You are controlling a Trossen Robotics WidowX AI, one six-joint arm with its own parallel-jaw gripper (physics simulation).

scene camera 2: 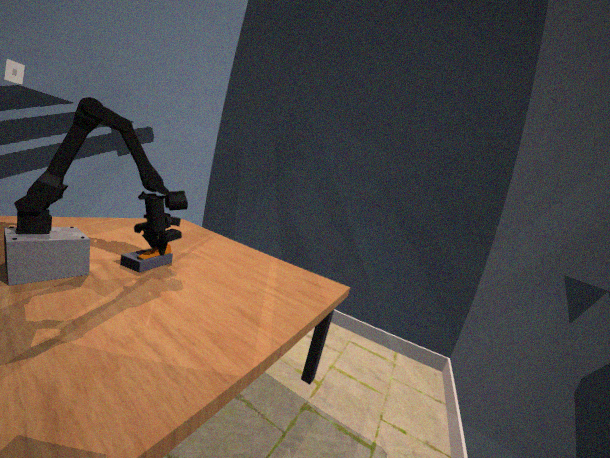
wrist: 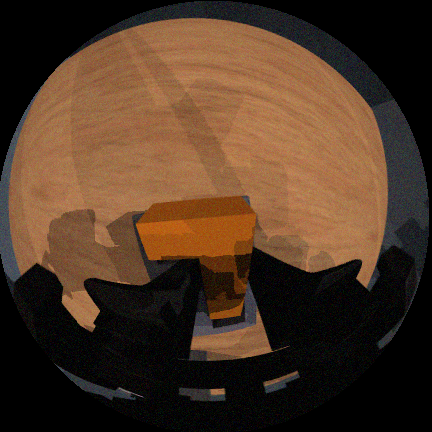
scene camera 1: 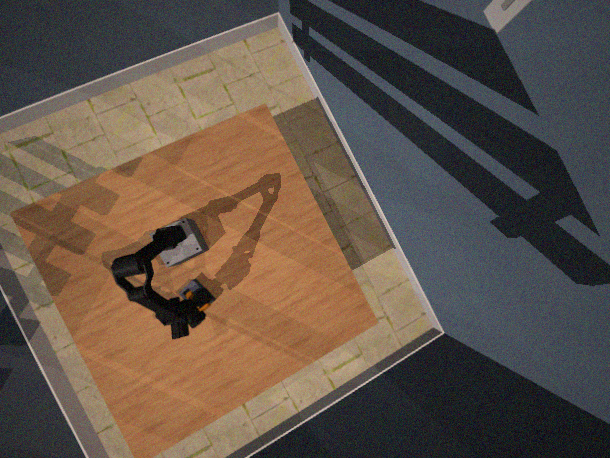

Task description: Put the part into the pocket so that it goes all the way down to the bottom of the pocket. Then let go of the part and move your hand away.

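Where they show: gripper, fingertip midpoint: [scene camera 2: 159, 253] [wrist: 221, 249] [scene camera 1: 198, 304]; arm's base, link origin: [scene camera 2: 33, 231] [scene camera 1: 177, 234].
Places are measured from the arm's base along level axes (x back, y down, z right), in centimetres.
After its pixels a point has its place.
The orange L-shaped part [scene camera 1: 189, 295] @[x -26.9, y 6.3, z 8.6 cm] [scene camera 2: 148, 255] @[x -27.6, y 6.2, z 9.7 cm] [wrist: 195, 240] @[x -33.9, y 3.9, z 5.0 cm] is at the top of the grey pocket block [scene camera 1: 191, 284] @[x -22.6, y 6.9, z 6.0 cm] [scene camera 2: 156, 263] @[x -30.0, y 8.9, z 10.8 cm] [wrist: 220, 328] @[x -23.4, y 6.9, z 9.0 cm]. It looks tilted: in scene camera 2 its orange stands higher on the right than on the left, and the wrist view shows an extra darker face along its far edge. My gripper [scene camera 1: 198, 299] @[x -32.6, y 6.9, z 7.1 cm] [scene camera 2: 161, 251] @[x -32.6, y 6.9, z 7.1 cm] [wrist: 221, 249] @[x -32.6, y 6.9, z 7.1 cm] is shut on one leg of the part, with a finger on each side, right over the block. The part and fingers hide most of the pocket, so its floor and the part's depth cannot be seen.
The arm's grey base box [scene camera 1: 192, 250] @[x -9.1, y 0.3, z -3.1 cm] [scene camera 2: 47, 257] @[x -2.3, y 4.2, z 9.9 cm] stands on the wooden table [scene camera 1: 280, 300] @[x -48.6, y 10.4, z -27.7 cm] [scene camera 2: 225, 320] @[x -30.9, y 10.5, z 48.4 cm] near the pocket block. The arm arches up between the base and the block. Shadows of the arm cross the table.
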